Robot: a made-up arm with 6 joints.
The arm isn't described. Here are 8 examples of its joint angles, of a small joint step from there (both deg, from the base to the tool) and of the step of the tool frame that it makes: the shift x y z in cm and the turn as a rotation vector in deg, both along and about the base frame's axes.
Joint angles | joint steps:
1: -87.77 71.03 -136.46 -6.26 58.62 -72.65 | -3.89 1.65 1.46 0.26 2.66 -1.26
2: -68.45 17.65 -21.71 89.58 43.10 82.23 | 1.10 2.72 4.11 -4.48 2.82 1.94
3: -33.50 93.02 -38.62 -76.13 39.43 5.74 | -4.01 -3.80 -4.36 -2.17 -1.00 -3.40
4: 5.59 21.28 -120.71 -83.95 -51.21 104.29 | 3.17 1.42 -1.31 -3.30 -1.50 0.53
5: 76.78 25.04 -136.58 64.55 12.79 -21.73 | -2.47 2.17 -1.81 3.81 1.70 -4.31
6: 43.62 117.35 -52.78 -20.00 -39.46 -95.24 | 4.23 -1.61 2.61 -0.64 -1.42 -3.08
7: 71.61 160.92 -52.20 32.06 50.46 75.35 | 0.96 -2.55 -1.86 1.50 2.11 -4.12
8: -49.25 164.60 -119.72 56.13 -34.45 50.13 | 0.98 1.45 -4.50 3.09 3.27 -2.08
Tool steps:
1: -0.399 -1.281 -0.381 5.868 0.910 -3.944
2: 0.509 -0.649 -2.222 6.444 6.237 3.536
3: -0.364 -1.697 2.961 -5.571 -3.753 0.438
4: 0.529 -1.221 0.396 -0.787 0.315 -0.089
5: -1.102 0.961 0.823 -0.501 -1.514 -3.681
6: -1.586 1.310 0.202 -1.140 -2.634 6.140
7: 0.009 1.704 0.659 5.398 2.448 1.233
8: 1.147 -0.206 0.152 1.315 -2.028 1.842
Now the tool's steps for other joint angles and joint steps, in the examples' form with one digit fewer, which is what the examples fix.
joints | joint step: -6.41 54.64 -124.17 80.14 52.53 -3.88 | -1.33 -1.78 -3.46 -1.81 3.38 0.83
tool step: -2.62 0.40 0.19 -3.87 -3.50 -1.91
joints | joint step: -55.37 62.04 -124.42 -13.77 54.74 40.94 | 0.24 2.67 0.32 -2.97 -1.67 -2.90
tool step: 1.14 -1.63 -0.17 -0.86 4.73 -2.93
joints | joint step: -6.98 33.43 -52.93 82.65 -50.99 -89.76 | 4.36 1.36 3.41 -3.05 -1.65 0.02
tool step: 0.95 0.28 -1.40 -1.82 4.67 1.70
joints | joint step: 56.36 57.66 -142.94 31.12 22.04 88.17 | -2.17 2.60 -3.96 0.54 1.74 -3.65
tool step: -0.42 0.47 0.40 -0.67 -2.05 -5.03
